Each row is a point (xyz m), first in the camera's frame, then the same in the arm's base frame.
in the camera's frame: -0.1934 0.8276 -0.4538
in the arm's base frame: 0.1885 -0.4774 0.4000
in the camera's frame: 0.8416 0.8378 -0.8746
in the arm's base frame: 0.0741 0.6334 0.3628
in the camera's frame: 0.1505 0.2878 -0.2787
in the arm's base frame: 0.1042 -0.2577 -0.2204
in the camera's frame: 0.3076 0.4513 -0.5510
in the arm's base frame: 0.0083 -0.0088 0.0128
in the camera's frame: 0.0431 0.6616 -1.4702
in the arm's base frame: -0.6725 0.0483 0.7144
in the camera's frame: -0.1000 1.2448 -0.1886
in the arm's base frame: 0.6525 -0.4329 0.5891
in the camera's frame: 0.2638 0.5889 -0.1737
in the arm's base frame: 0.3792 -0.1552 -0.0519
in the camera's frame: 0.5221 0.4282 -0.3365
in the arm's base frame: 0.2139 0.1248 -0.1674
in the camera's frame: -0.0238 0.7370 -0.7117
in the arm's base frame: -0.0336 -0.2450 0.4124
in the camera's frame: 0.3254 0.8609 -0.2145
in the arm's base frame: 0.5097 -0.0587 0.1786
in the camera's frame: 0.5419 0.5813 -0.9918
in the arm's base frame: -0.2256 0.3627 0.2837
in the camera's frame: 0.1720 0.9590 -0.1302
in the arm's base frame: 0.5993 -0.2209 0.2556
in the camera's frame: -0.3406 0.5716 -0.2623
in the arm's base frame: 0.1702 -0.7004 0.1284
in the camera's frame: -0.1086 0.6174 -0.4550
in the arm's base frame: 0.0893 -0.4166 0.2055
